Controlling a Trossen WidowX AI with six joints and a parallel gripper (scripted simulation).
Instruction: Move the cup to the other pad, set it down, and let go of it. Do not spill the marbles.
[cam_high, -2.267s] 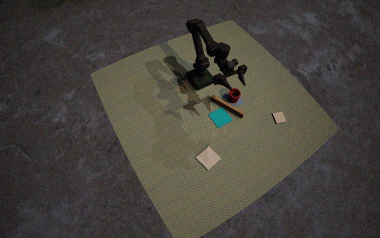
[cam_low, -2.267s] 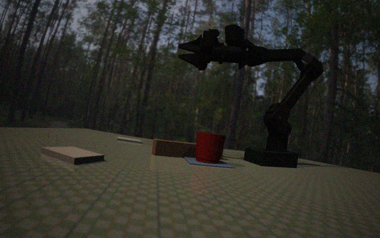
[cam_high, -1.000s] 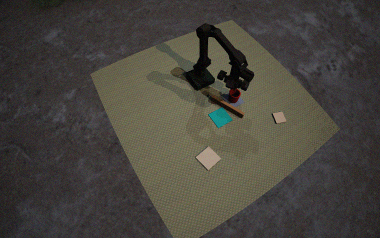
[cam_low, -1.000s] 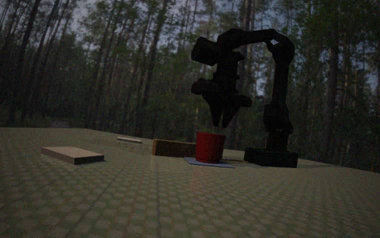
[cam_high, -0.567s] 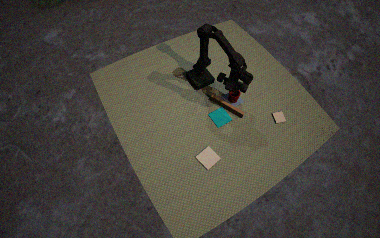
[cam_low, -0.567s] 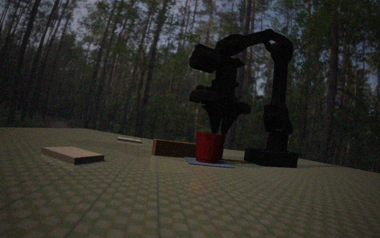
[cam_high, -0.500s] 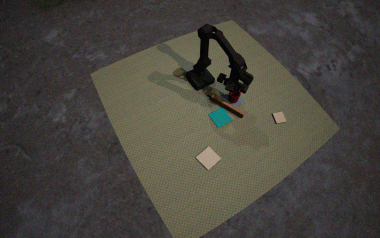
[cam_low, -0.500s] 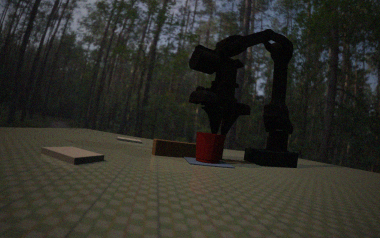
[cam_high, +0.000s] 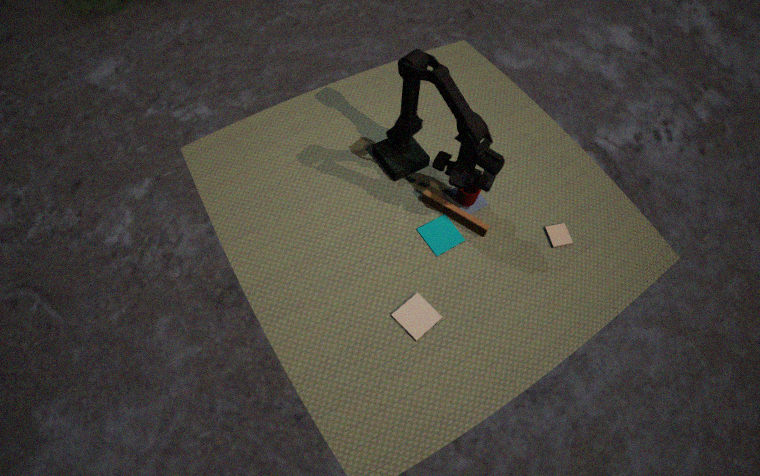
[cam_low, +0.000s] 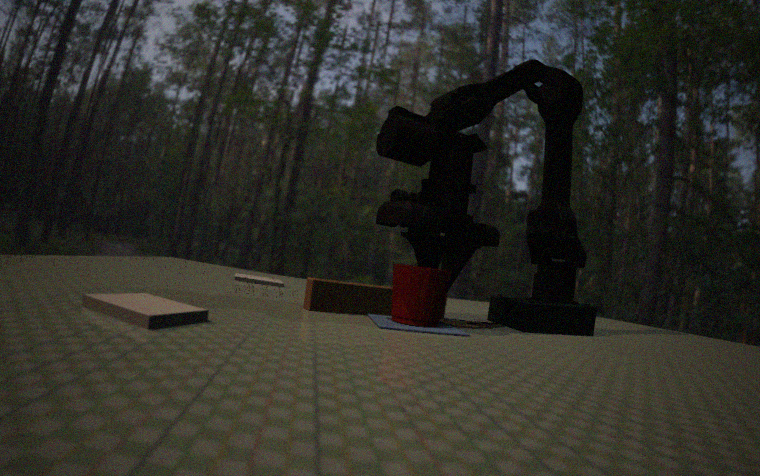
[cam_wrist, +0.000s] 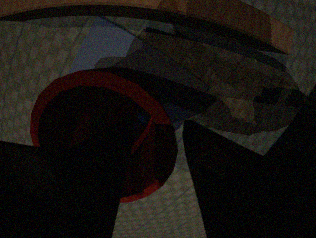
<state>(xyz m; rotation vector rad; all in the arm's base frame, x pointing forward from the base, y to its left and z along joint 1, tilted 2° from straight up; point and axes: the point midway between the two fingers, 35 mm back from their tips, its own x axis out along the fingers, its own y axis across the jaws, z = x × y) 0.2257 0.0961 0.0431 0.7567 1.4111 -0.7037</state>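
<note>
The red cup lies 20 mm ahead of my gripper tip, 20 mm to the left of it and 10 mm below it. The rest, counted from my gripper tip: blue-grey pad (20 mm ahead, 20 mm to the left, 50 mm below); wooden bar (60 mm ahead, 50 mm to the right, 40 mm below); teal pad (100 mm ahead, 120 mm to the right, 50 mm below).
</note>
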